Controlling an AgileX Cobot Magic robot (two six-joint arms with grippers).
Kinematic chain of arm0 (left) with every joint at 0, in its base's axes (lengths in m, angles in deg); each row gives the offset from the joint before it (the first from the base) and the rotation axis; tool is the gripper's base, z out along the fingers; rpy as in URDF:
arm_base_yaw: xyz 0 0 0.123 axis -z
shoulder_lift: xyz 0 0 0 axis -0.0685 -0.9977 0
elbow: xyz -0.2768 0.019 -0.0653 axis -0.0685 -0.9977 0
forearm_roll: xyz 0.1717 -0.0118 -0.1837 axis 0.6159 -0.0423 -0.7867
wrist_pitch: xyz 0 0 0 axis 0.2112 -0.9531 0.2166
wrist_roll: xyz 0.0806 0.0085 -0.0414 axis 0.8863 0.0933 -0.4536
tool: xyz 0 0 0 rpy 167.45 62.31 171.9
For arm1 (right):
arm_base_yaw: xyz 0 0 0.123 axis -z
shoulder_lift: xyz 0 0 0 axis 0.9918 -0.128 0
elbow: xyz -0.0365 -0.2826 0.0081 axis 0.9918 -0.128 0
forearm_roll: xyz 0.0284 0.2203 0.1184 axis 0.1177 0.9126 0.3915
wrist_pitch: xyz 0 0 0 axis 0.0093 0.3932 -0.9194
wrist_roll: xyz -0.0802 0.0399 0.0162 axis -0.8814 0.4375 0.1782
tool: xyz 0 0 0 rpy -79.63 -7.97 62.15
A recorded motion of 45 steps. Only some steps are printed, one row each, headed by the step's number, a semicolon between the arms.
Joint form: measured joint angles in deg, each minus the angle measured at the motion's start. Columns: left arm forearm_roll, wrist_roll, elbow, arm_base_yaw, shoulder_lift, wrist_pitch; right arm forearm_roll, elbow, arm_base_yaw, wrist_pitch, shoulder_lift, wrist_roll.
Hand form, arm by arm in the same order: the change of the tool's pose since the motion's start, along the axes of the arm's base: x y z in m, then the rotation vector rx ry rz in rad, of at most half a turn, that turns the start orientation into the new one. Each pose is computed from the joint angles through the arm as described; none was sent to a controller.
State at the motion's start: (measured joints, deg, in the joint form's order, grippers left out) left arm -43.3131 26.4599 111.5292 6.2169 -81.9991 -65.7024; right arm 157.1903 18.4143 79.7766 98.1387 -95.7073 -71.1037
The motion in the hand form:
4: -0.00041 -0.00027 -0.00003 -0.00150 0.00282 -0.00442; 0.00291 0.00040 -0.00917 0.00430 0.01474 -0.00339
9: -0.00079 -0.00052 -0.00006 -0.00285 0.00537 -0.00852; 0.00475 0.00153 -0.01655 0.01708 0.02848 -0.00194
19: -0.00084 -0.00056 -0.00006 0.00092 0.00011 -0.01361; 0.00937 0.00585 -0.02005 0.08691 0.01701 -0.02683
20: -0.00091 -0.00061 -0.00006 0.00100 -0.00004 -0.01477; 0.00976 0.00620 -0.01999 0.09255 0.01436 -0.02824
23: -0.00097 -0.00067 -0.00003 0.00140 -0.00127 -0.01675; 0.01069 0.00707 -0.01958 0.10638 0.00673 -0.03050
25: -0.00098 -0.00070 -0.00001 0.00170 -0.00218 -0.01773; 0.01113 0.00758 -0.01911 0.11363 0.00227 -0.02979
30: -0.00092 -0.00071 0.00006 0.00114 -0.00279 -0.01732; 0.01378 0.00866 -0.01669 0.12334 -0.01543 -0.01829
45: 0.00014 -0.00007 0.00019 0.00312 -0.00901 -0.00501; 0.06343 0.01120 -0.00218 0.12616 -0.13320 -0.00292
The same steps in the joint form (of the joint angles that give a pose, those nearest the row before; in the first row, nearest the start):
4: 0.00 -0.01 0.00 0.00 0.00 -0.31; 3.23 0.00 0.00 -0.42 -2.52 -3.34
9: 0.00 -0.02 0.00 0.00 0.00 -0.60; 6.23 0.00 0.00 -0.12 -4.61 -6.38
19: -0.01 0.46 0.00 0.00 0.00 -0.64; 14.94 0.03 0.00 2.03 -6.59 -12.69
20: -0.02 0.51 0.00 0.00 0.00 -0.69; 15.60 0.03 0.00 2.23 -6.67 -13.20
23: -0.06 0.66 0.00 0.00 0.00 -0.74; 17.16 0.05 0.00 2.78 -6.83 -14.43
25: -0.09 0.76 0.00 0.00 0.00 -0.76; 17.80 0.08 0.00 3.12 -6.86 -15.00
30: -0.15 0.81 0.00 0.00 0.00 -0.73; 18.40 0.62 0.00 3.82 -6.86 -16.06
45: -0.25 0.79 -0.01 0.00 0.00 0.07; 18.95 11.16 0.00 3.85 -11.32 -17.32

